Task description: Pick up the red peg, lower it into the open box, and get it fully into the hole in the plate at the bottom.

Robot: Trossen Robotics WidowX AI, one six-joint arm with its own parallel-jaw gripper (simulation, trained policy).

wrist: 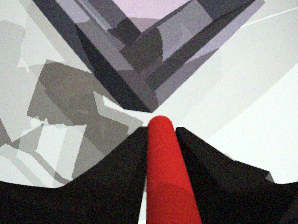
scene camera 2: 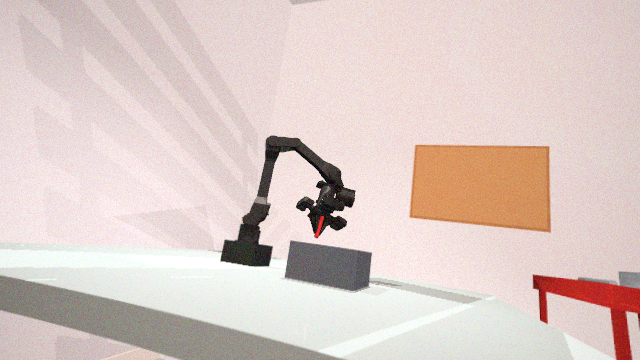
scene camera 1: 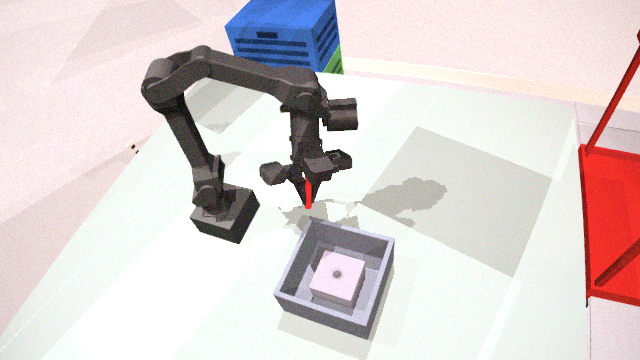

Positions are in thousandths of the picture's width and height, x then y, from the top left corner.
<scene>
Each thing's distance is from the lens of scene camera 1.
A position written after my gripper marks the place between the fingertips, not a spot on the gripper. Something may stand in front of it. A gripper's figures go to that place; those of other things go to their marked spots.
my gripper (scene camera 1: 482, 565): 0.79 m
grey box (scene camera 1: 457, 812): 0.81 m
pale plate (scene camera 1: 529, 771): 0.82 m
</scene>
